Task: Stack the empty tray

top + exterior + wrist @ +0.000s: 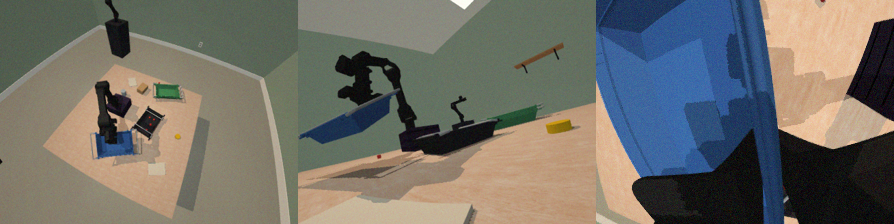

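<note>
My gripper tip is now 7 cm to the left of the blue tray, 5 cm short of it and 1 cm above it. Also, from my gripper tip: yellow disc (48 cm ahead, 31 cm to the left, 17 cm below); then tan box (63 cm to the left, 15 cm below, 12 cm behind).
</note>
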